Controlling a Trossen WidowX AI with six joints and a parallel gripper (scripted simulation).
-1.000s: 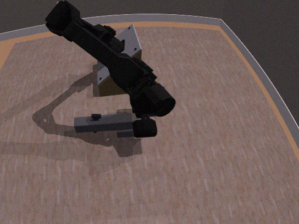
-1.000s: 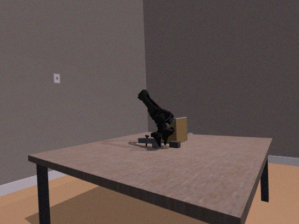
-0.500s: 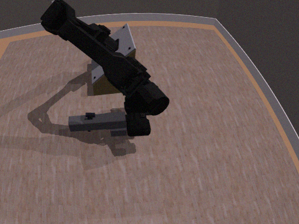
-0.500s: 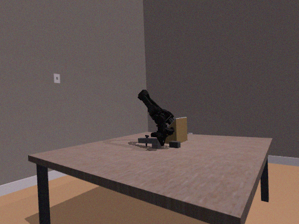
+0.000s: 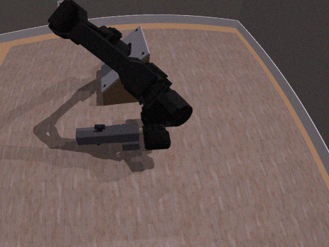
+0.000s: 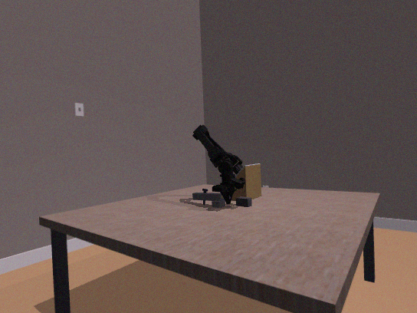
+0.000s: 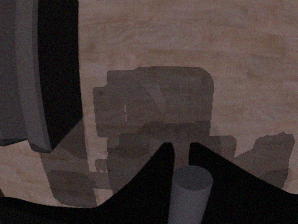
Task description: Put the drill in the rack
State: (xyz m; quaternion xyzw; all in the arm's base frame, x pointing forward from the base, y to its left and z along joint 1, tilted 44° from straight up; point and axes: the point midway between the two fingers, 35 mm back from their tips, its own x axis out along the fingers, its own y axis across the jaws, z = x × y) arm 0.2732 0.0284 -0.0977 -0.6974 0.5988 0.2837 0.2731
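The short bit lies 5 cm to the right of my gripper tip and 3 cm above it. The rest, counted from my gripper tip: dark rack (8 cm behind, 4 cm to the left); grey housing block (1 cm ahead, 12 cm to the right, 2 cm above); dark key (1 cm ahead, 15 cm to the right, 3 cm above).
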